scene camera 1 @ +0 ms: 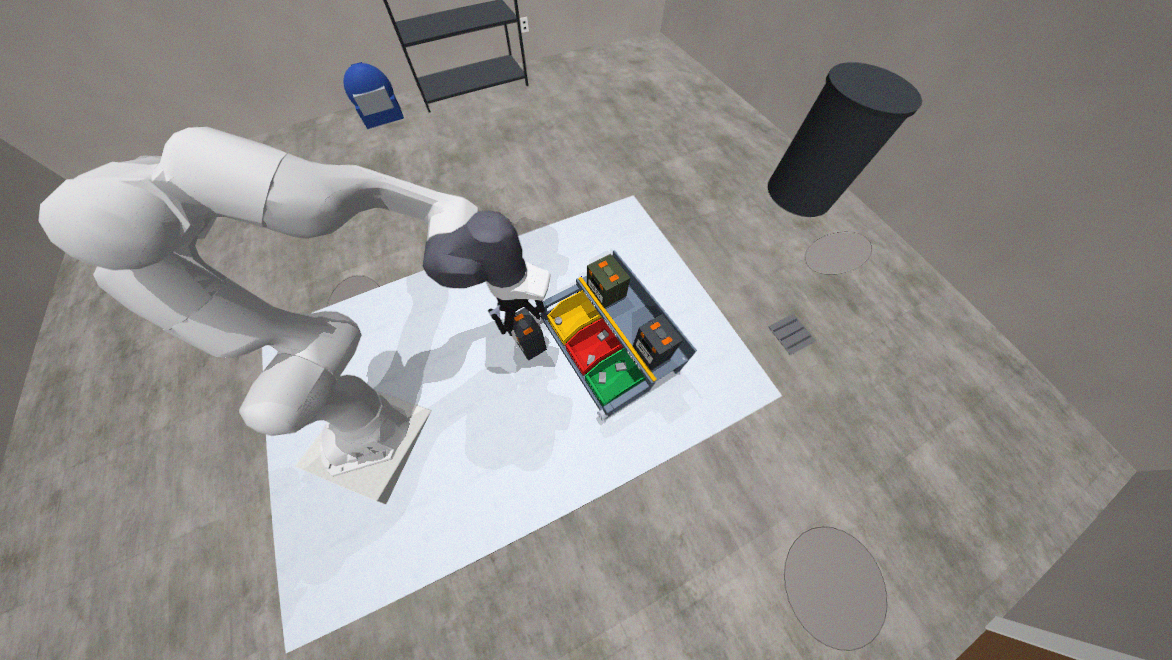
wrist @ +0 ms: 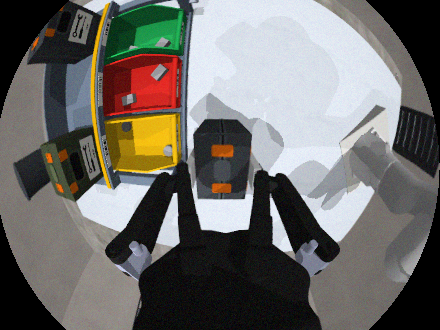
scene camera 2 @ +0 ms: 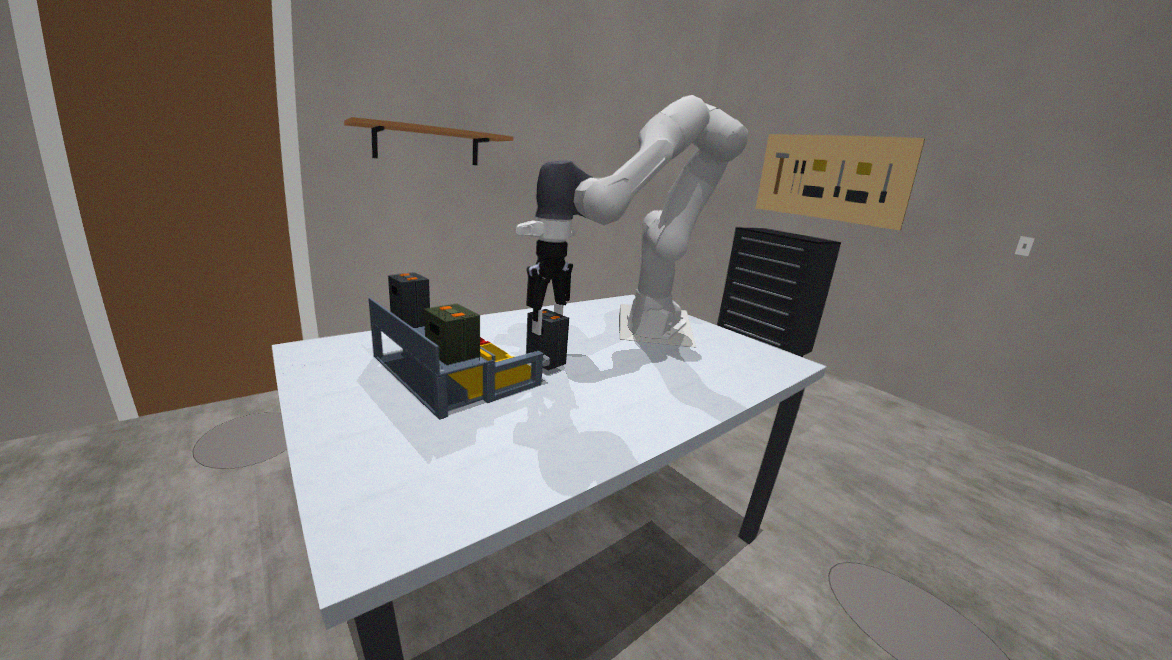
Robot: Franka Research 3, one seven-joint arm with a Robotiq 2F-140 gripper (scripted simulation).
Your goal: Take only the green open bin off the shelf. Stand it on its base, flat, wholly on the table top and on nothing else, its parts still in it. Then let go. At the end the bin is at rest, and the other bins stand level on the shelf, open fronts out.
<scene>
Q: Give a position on a red bin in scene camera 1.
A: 585,342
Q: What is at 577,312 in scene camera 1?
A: A yellow bin.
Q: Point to a green open bin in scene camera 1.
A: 617,383
</scene>
